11 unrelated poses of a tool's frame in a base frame.
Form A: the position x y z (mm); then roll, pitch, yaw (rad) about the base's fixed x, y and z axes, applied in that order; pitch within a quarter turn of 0, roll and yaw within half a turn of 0.
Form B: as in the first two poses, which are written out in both.
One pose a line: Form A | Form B
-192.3 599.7 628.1 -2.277 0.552 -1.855 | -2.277 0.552 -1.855 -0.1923 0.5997 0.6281
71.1 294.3 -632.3 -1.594 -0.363 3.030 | -1.594 -0.363 3.030 0.0711 0.2943 -0.6323
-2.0 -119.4 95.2 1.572 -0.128 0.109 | 1.572 -0.128 0.109 -0.0020 -0.1194 0.0952
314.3 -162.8 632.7 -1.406 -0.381 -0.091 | -1.406 -0.381 -0.091 0.3143 -0.1628 0.6327
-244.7 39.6 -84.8 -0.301 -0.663 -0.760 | -0.301 -0.663 -0.760 -0.2447 0.0396 -0.0848
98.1 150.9 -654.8 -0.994 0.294 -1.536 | -0.994 0.294 -1.536 0.0981 0.1509 -0.6548
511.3 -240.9 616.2 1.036 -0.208 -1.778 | 1.036 -0.208 -1.778 0.5113 -0.2409 0.6162
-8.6 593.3 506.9 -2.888 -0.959 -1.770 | -2.888 -0.959 -1.770 -0.0086 0.5933 0.5069
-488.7 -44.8 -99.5 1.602 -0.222 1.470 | 1.602 -0.222 1.470 -0.4887 -0.0448 -0.0995
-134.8 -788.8 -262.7 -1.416 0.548 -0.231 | -1.416 0.548 -0.231 -0.1348 -0.7888 -0.2627
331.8 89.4 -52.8 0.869 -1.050 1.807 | 0.869 -1.050 1.807 0.3318 0.0894 -0.0528
